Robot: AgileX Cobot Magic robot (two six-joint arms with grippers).
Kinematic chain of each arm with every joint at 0, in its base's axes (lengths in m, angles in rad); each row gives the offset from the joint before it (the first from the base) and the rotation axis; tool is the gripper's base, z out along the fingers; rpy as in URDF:
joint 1: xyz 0 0 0.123 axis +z
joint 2: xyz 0 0 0 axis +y
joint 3: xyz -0.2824 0 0.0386 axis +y
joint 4: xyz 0.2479 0 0.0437 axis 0.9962 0 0.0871
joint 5: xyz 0 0 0 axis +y
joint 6: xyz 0.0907 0 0.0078 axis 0.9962 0 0.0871
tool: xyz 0 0 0 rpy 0 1.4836 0
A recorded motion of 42 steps. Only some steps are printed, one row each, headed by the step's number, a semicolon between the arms.
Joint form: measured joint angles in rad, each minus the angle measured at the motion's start. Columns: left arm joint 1, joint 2, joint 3, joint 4, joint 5, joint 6; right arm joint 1, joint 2, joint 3, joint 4, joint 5, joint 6.
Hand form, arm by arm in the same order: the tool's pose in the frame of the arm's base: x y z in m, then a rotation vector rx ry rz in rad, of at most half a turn. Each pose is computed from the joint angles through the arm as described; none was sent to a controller.
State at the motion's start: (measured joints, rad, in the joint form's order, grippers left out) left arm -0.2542 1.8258 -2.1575 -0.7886 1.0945 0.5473; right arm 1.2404 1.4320 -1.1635 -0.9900 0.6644 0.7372
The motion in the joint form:
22: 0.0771 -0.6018 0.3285 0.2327 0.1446 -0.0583; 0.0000 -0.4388 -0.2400 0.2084 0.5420 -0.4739
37: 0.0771 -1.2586 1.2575 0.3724 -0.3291 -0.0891; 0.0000 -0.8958 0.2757 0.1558 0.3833 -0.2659
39: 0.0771 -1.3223 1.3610 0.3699 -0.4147 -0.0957; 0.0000 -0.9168 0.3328 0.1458 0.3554 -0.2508
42: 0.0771 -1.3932 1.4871 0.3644 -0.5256 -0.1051; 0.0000 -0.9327 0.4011 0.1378 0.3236 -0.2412
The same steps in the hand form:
22: 0.1778 -0.0780 0.5412 0.7728 1.8712 -0.4665; 0.1038 0.1180 0.4820 -0.8834 1.7903 -0.0328
37: 0.0802 -0.0403 0.4036 0.4954 1.8022 -0.2844; 0.0742 0.0361 0.3981 -0.7468 1.7392 0.1262
39: 0.0757 -0.0372 0.3841 0.4480 1.7710 -0.2773; 0.0741 0.0373 0.3854 -0.7625 1.7334 0.1231
42: 0.0726 -0.0335 0.3593 0.3861 1.7337 -0.2693; 0.0745 0.0407 0.3689 -0.7964 1.7315 0.1106

